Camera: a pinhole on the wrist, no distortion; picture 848 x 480 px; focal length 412.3 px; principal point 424.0 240.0 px. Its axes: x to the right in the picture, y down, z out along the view. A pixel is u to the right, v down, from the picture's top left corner.
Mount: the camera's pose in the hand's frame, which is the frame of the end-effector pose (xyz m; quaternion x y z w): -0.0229 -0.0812 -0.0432 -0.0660 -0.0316 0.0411 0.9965
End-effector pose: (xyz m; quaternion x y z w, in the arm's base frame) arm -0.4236 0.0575 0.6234 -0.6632 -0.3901 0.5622 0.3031
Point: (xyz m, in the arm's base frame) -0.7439 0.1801 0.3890
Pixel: 696 329
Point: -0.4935 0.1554 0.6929
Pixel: outside the picture
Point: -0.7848 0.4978 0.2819
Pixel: outside the picture
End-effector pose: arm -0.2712 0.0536 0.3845 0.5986 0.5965 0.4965 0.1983
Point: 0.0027 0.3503 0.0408
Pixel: 535 71
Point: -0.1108 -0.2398 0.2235
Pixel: outside the picture
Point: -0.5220 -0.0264 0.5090
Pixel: behind the camera
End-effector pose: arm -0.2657 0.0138 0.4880 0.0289 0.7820 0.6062 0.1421
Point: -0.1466 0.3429 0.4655
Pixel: 443 321
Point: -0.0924 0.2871 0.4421
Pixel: 372 290
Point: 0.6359 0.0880 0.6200
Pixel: outside the picture
